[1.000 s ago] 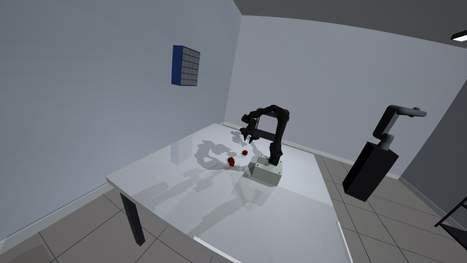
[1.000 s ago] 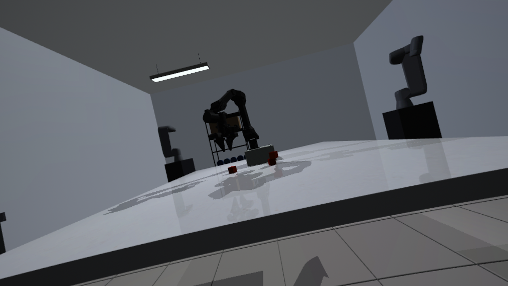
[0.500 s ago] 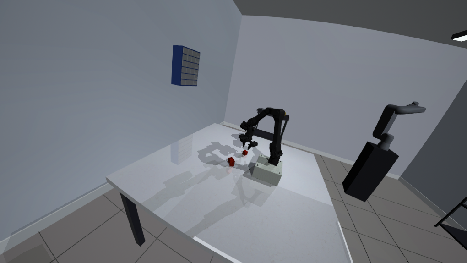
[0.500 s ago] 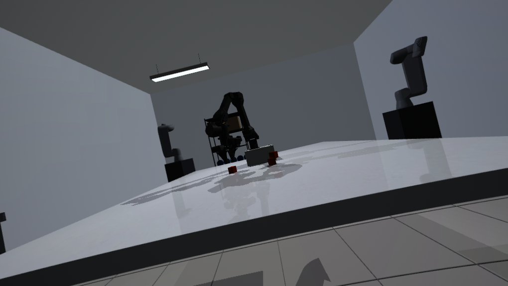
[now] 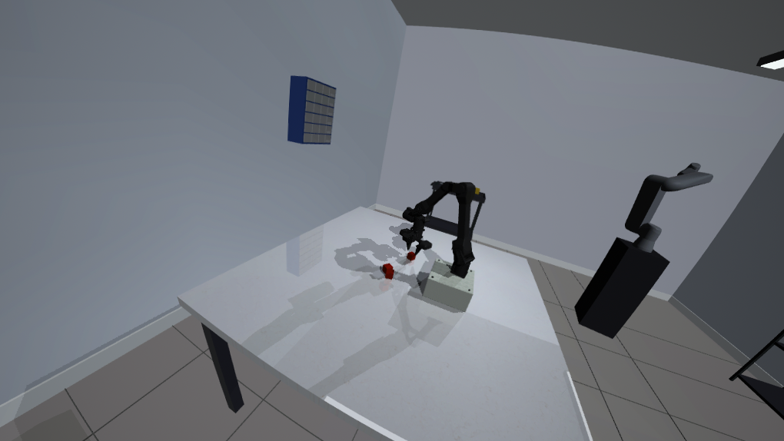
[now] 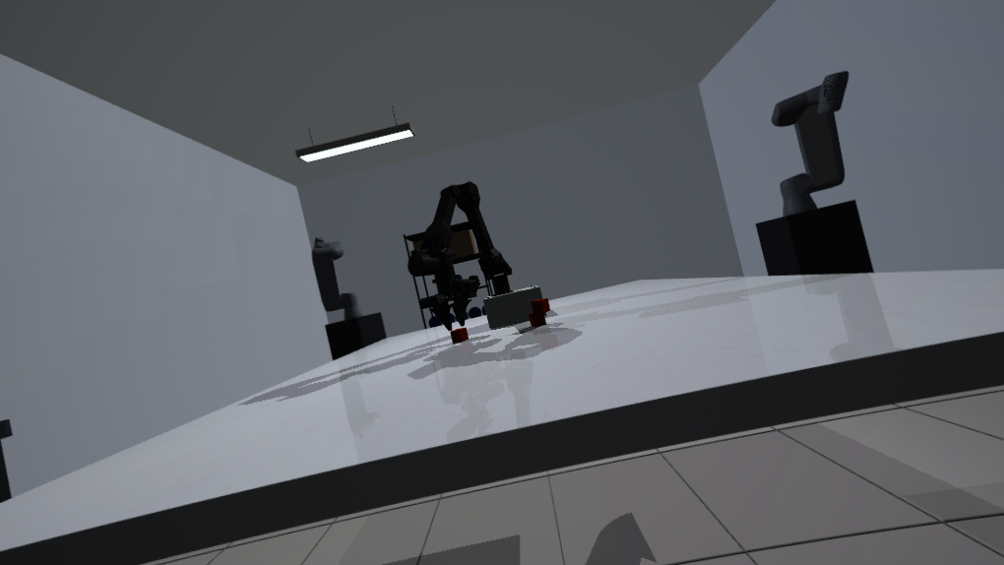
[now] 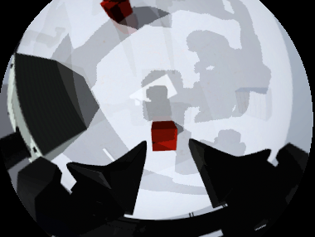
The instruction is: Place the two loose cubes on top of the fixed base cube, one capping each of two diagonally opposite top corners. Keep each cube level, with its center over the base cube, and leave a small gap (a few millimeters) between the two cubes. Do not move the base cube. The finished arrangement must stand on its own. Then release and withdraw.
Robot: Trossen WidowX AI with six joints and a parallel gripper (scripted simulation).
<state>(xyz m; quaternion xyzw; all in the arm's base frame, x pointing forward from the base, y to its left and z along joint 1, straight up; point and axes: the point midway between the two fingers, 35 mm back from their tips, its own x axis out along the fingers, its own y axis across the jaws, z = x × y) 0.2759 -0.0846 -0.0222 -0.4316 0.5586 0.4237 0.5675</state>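
Right now my gripper tip is 240 mm to the right of the red cube and 10 mm below it.
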